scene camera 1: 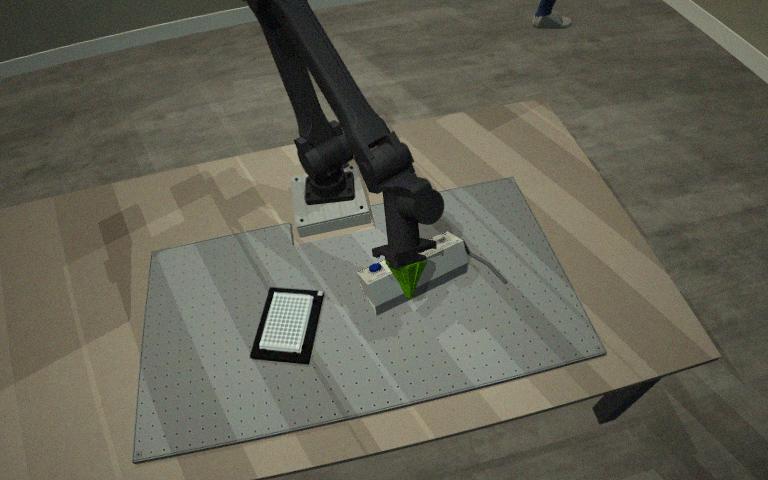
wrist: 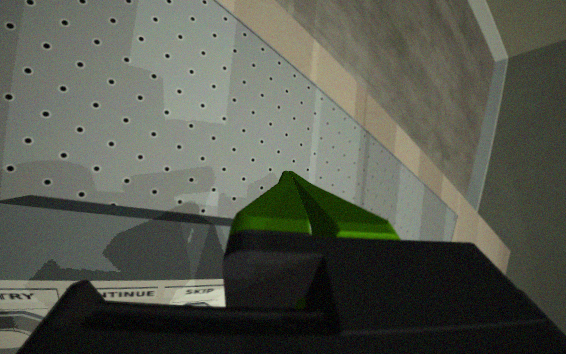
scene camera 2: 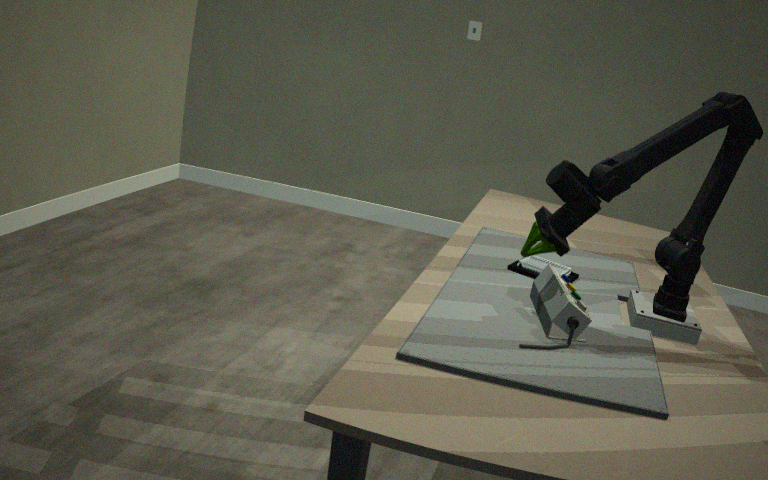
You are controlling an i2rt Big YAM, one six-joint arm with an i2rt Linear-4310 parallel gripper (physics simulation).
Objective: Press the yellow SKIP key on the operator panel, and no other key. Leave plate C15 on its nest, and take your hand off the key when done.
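Seen in the pictures: gripper, fingertip midpoint: [scene camera 1: 409, 297] [wrist: 286, 179] [scene camera 2: 522, 255]; arm's base, origin of the base link: [scene camera 1: 330, 190] [scene camera 2: 668, 310].
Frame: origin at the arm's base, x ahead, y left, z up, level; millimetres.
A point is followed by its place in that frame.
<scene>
The operator panel [scene camera 1: 450, 268] {x 273, y 254, z 14 mm} [scene camera 2: 544, 300] {x 294, y 205, z 13 mm} [wrist: 65, 242] {x 266, y 243, z 33 mm} is a pale box with a sloped key face. Its yellow SKIP key [scene camera 2: 570, 286] {x 251, y 155, z 42 mm} shows between the blue key [scene camera 1: 374, 267] {x 273, y 98, z 43 mm} [scene camera 2: 565, 277] {x 271, y 109, z 43 mm} and the green key [scene camera 2: 576, 295] {x 229, y 202, z 42 mm}. In scene camera 1 the gripper hides the yellow key. In the wrist view the SKIP label [wrist: 200, 291] {x 276, y 156, z 49 mm} shows, with the key mostly hidden below it. My gripper [scene camera 1: 409, 296] {x 372, y 159, z 81 mm} [scene camera 2: 523, 253] {x 372, y 159, z 81 mm} [wrist: 286, 179] {x 372, y 159, z 81 mm} is shut and empty, its green tips raised above the panel and apart from the keys. White plate C15 [scene camera 1: 286, 321] {x 352, y -91, z -5 mm} [scene camera 2: 543, 262] {x 359, y -111, z -5 mm} sits on its black nest [scene camera 1: 301, 357] {x 429, y -60, z -17 mm} [scene camera 2: 514, 266] {x 423, y -50, z -17 mm}.
The panel stands on the perforated board [scene camera 1: 198, 339] {x 365, y -285, z -28 mm} [scene camera 2: 470, 339] {x 389, y 401, z -29 mm} [wrist: 195, 105] {x 403, y 241, z -29 mm}. A dark cable [scene camera 1: 489, 266] {x 254, y 345, z -23 mm} [scene camera 2: 543, 346] {x 255, y 352, z -22 mm} runs from its end. The arm's base block [scene camera 1: 334, 217] {x 92, y 10, z 2 mm} [scene camera 2: 668, 328] {x -5, y 81, z -16 mm} stands behind the panel. A person's foot [scene camera 1: 551, 21] shows on the floor behind the table.
</scene>
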